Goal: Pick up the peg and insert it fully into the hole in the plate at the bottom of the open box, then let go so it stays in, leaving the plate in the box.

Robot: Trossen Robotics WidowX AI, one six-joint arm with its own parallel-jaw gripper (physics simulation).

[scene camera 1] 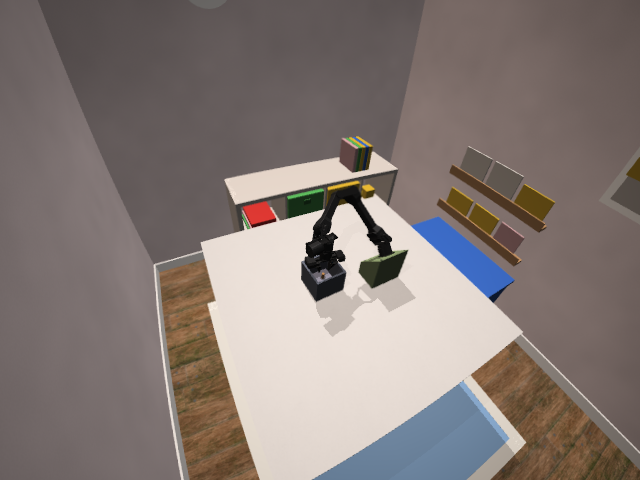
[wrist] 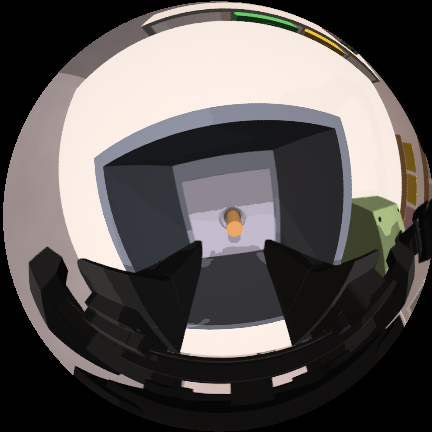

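Where they show: gripper, fingertip midpoint: (scene camera 1: 323,270) (wrist: 233,245); arm's base, origin of the base link: (scene camera 1: 386,254).
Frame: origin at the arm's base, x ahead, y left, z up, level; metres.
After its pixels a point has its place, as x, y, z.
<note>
An orange peg (scene camera 1: 323,275) @(0.320, -0.096, -0.067) (wrist: 233,223) @(0.317, -0.107, -0.061) stands nearly upright in the hole of the pale plate (scene camera 1: 328,272) @(0.276, -0.114, -0.089) (wrist: 255,195) @(0.290, -0.120, -0.091), its upper part above the plate. How deep it sits is hard to tell. The plate lies at the bottom of the dark grey open box (scene camera 1: 330,287) @(0.326, -0.023, -0.079) (wrist: 310,190) @(0.247, -0.124, -0.053) on the table. My gripper (wrist: 233,245) @(0.320, -0.100, -0.036) is open, with nothing between its fingers. It hangs above the box, over the peg; in the wrist view the peg's top shows just beyond the two fingertips, apart from them. In the scene view the fingers are hard to make out.
A green slanted block (scene camera 1: 383,268) @(0.073, 0.058, -0.007) (wrist: 372,225) @(0.102, -0.053, -0.059) stands beside the box, with part of the arm rising behind it. The white table (scene camera 1: 361,356) @(0.388, 0.312, -0.148) (wrist: 200,65) @(0.308, -0.363, -0.148) carries both. A low shelf unit (scene camera 1: 305,173) with books stands behind the table.
</note>
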